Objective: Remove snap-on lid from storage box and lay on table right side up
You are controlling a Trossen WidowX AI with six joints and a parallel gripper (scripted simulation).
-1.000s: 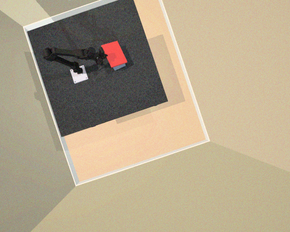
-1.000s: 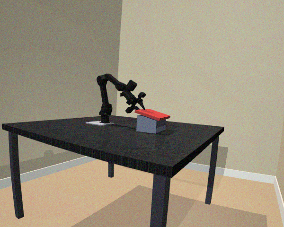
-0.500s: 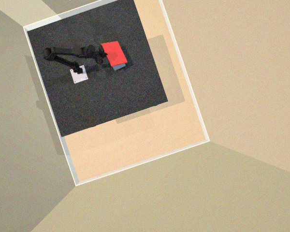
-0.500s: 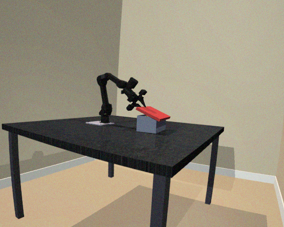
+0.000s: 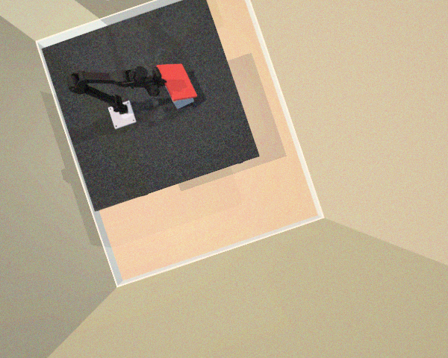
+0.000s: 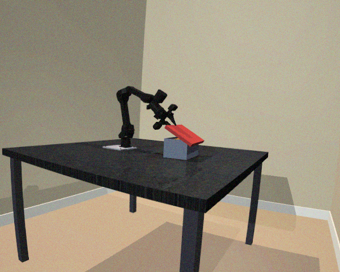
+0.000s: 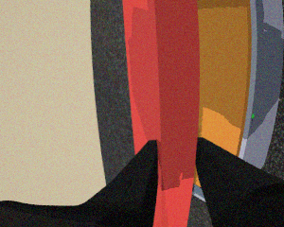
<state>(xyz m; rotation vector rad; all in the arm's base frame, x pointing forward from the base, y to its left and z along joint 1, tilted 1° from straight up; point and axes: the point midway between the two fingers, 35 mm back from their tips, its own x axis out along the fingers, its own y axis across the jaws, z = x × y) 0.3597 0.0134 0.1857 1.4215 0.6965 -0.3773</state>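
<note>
My gripper tip is 7 cm short of the red lid, 4 cm above it and 2 cm to the right of it. From my gripper tip the other things lie so: blue-grey storage box 12 cm below, 5 cm ahead, 1 cm to the left.
</note>
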